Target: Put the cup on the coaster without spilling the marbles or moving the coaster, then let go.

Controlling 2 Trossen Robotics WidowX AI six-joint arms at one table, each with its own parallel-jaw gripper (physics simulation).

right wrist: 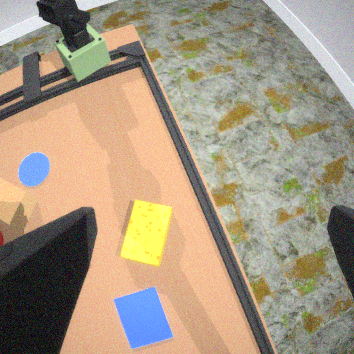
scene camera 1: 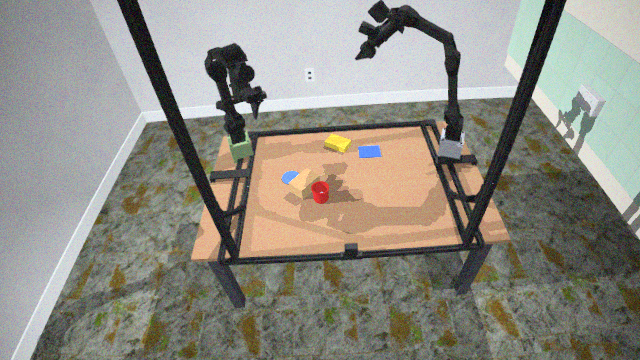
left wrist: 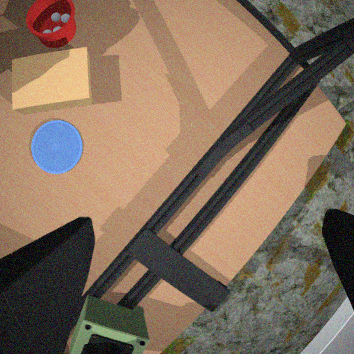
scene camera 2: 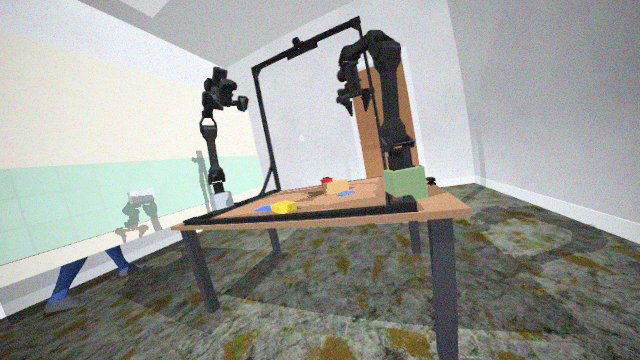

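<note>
The red cup stands upright on the table, with several grey marbles inside it. A sliver of it shows at the left edge of the right wrist view. The round blue coaster lies flat on the table, apart from the cup. My left gripper is open and empty, high above the table near its own arm's base. My right gripper is open and empty, high above the table's back part in scene camera 1.
A tan block lies between cup and coaster. A yellow sponge and a flat blue square lie near the back in scene camera 1. Black frame rails border the table.
</note>
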